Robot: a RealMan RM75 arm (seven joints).
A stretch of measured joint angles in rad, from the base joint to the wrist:
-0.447, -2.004, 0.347, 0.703, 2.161, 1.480, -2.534
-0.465, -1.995, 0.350, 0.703, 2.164, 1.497, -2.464
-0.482, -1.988, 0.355, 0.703, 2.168, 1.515, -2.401
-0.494, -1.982, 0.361, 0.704, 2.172, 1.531, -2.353
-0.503, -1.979, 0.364, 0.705, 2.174, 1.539, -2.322
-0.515, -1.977, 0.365, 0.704, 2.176, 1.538, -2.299
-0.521, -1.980, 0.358, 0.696, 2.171, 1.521, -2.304
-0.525, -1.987, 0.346, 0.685, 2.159, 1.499, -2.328
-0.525, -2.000, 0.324, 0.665, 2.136, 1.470, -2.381
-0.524, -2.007, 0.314, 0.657, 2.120, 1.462, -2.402
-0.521, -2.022, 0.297, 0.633, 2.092, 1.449, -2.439
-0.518, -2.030, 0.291, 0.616, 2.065, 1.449, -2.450
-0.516, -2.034, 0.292, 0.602, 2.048, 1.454, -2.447
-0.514, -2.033, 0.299, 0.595, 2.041, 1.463, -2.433
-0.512, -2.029, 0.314, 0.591, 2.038, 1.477, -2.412
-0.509, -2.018, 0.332, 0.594, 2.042, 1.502, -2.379
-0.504, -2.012, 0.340, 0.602, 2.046, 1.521, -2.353
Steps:
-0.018, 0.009, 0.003, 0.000, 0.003, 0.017, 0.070
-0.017, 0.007, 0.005, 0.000, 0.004, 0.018, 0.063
-0.012, 0.006, 0.006, 0.001, 0.004, 0.016, 0.048
-0.009, 0.003, 0.003, 0.001, 0.002, 0.008, 0.031
-0.012, 0.002, 0.001, -0.001, 0.002, -0.001, 0.023
-0.006, -0.003, -0.007, -0.008, -0.005, -0.017, -0.005
-0.004, -0.007, -0.012, -0.011, -0.012, -0.022, -0.024
0.000, -0.013, -0.022, -0.020, -0.023, -0.029, -0.053
0.001, -0.007, -0.010, -0.008, -0.016, -0.008, -0.021
0.003, -0.015, -0.017, -0.024, -0.028, -0.013, -0.037
0.003, -0.008, -0.006, -0.017, -0.027, 0.000, -0.011
0.002, -0.004, 0.001, -0.014, -0.017, 0.005, 0.003
0.002, 0.001, 0.007, -0.007, -0.007, 0.009, 0.014
0.002, 0.004, 0.015, -0.004, -0.003, 0.014, 0.021
0.003, 0.011, 0.018, 0.003, 0.004, 0.025, 0.033
0.005, 0.006, 0.008, 0.008, 0.004, 0.019, 0.026

